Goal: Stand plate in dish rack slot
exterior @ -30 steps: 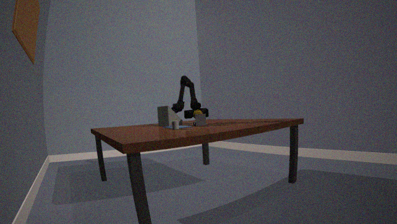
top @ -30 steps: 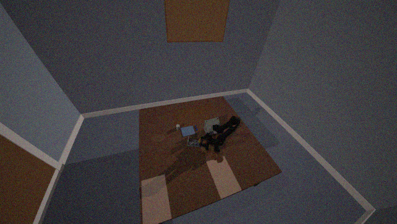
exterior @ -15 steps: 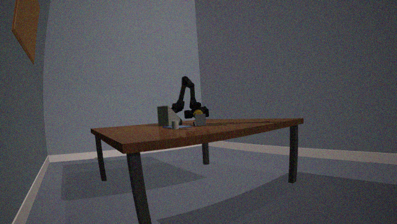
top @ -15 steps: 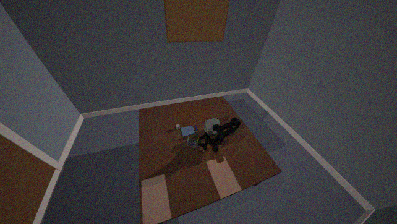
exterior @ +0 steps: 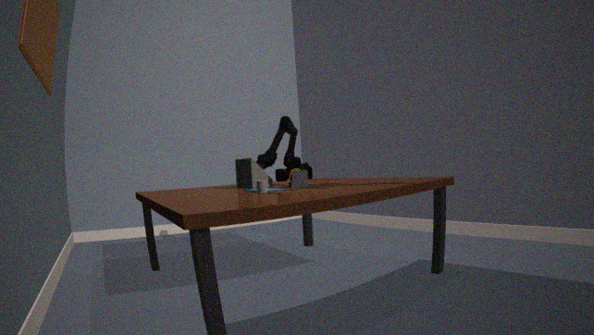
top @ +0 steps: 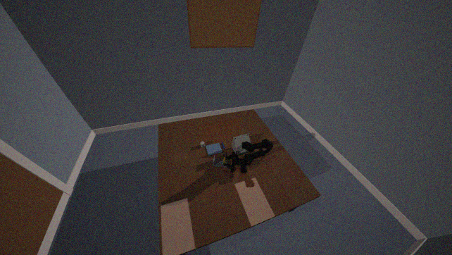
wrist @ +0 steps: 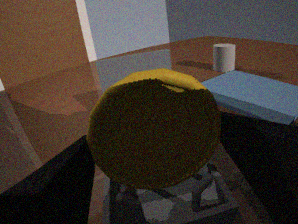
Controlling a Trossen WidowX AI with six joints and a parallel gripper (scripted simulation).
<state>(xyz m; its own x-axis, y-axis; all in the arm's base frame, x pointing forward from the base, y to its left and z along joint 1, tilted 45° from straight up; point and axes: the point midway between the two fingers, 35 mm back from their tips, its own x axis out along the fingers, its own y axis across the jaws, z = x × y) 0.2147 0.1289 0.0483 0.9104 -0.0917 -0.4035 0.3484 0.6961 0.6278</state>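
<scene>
My gripper tip is now 10 mm past the yellow plate. The rest, counted from my gripper tip: blue mat (50 mm ahead, 190 mm to the right, 50 mm below); then grey dish rack (20 mm ahead, 10 mm to the right, 30 mm below); then blue utensil (50 mm behind, 210 mm to the right, 50 mm below).
</scene>
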